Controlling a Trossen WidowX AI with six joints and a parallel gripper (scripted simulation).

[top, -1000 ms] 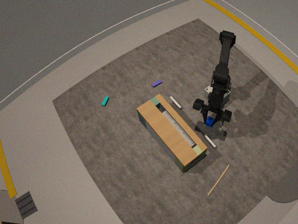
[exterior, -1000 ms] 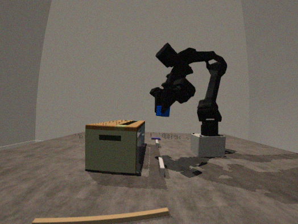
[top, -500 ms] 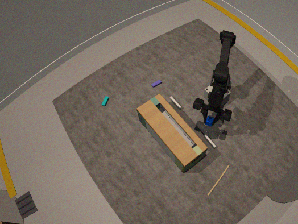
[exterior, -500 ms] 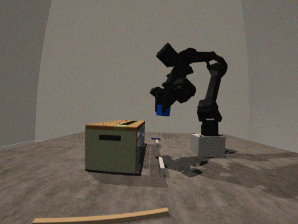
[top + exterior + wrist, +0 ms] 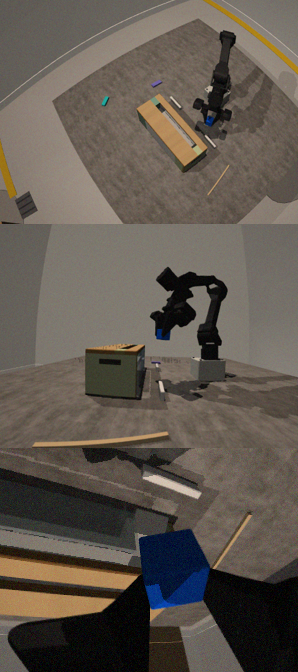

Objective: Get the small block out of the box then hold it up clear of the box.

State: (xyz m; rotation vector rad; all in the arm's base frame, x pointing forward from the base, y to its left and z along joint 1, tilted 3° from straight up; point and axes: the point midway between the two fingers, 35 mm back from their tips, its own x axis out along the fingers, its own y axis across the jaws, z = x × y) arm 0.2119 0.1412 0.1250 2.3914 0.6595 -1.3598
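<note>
The blue block lies 10 mm to the right of my gripper tip, 10 mm behind it and 10 mm above it. From my gripper tip the other things lie so: box: 110 mm to the right, 110 mm below, 100 mm ahead; then wooden stick: 240 mm to the left, 170 mm below, 80 mm ahead; then purple piece: 440 mm to the right, 170 mm below, 10 mm ahead.
</note>
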